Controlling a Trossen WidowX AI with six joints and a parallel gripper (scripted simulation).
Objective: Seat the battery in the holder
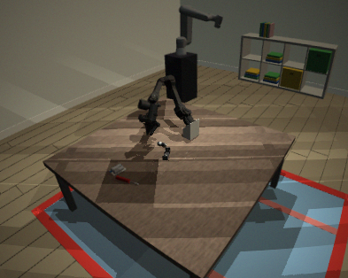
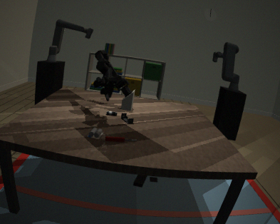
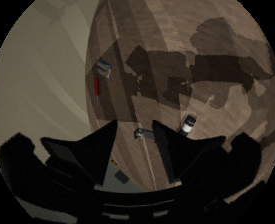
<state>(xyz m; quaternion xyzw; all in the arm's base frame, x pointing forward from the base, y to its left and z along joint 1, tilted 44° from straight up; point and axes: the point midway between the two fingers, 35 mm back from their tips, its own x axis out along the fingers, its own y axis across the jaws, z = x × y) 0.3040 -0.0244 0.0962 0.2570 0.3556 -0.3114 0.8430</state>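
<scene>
Right now my gripper tip is 100 mm past the battery, 10 mm to the right of it and 110 mm above it. Also, from my gripper tip: red-handled screwdriver (290 mm ahead, 150 mm to the left, 110 mm below).
</scene>
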